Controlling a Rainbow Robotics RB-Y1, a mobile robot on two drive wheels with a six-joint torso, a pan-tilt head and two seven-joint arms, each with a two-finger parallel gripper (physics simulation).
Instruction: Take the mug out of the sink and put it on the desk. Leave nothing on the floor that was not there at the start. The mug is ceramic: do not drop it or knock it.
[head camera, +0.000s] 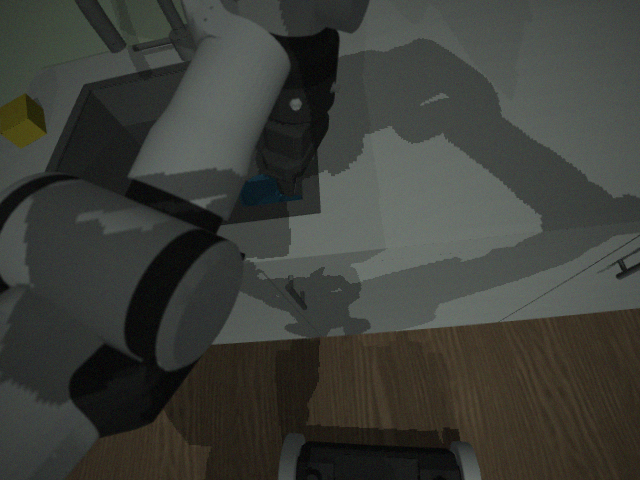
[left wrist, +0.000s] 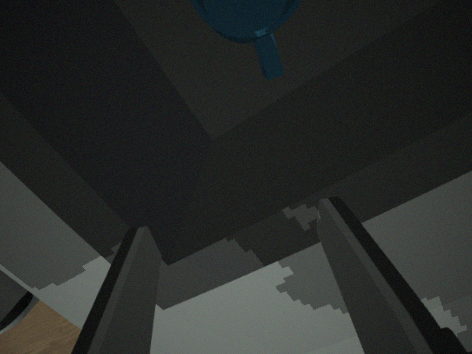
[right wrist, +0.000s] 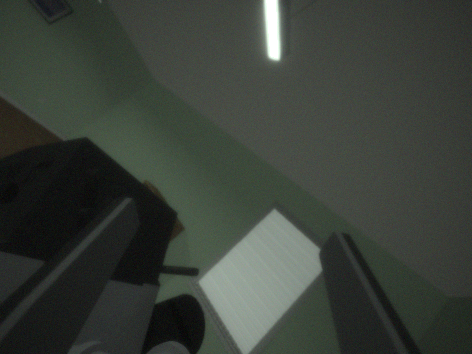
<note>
In view: my left gripper (head camera: 298, 174), my right gripper (right wrist: 231, 227), a blue mug (head camera: 261, 189), a counter with sink (head camera: 473, 171) and a window (right wrist: 253, 287).
My left gripper also shows in the left wrist view (left wrist: 235, 228). The counter with sink is seen too in the left wrist view (left wrist: 121, 121). The right wrist view does not show the blue mug: it is out of frame.
</note>
